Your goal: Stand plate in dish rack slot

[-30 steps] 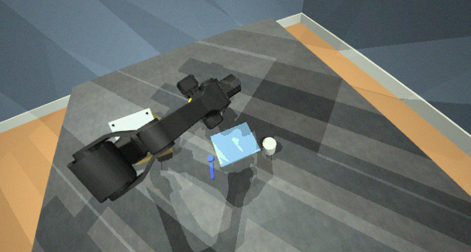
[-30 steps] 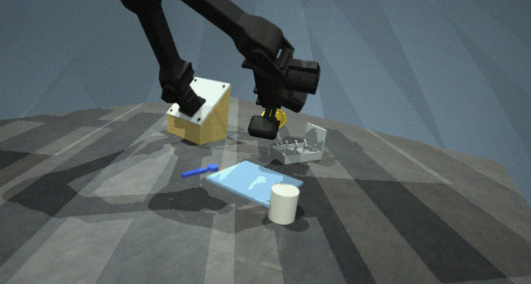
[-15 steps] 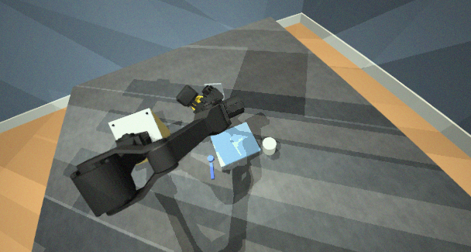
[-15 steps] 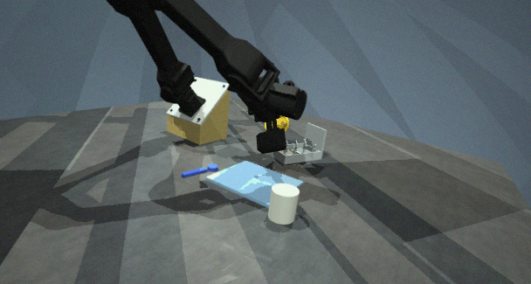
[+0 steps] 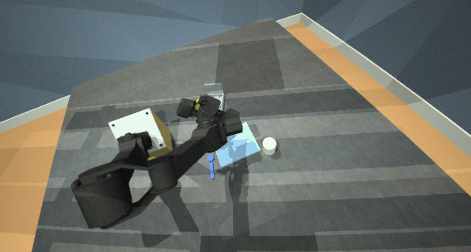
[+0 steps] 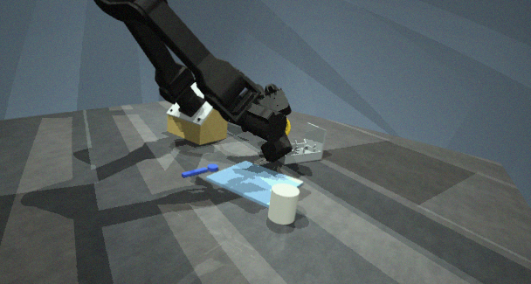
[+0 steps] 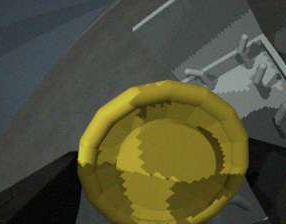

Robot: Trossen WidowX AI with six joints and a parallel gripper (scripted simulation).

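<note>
My gripper tip is now 4 cm short of the dish rack, 3 cm to the right of it and 5 cm above it. Round my gripper tip: light blue mat 8 cm ahead, 17 cm to the right, 7 cm below; blue spoon 2 cm behind, 22 cm to the right, 7 cm below; white cup 19 cm ahead, 23 cm to the right, 4 cm below.
</note>
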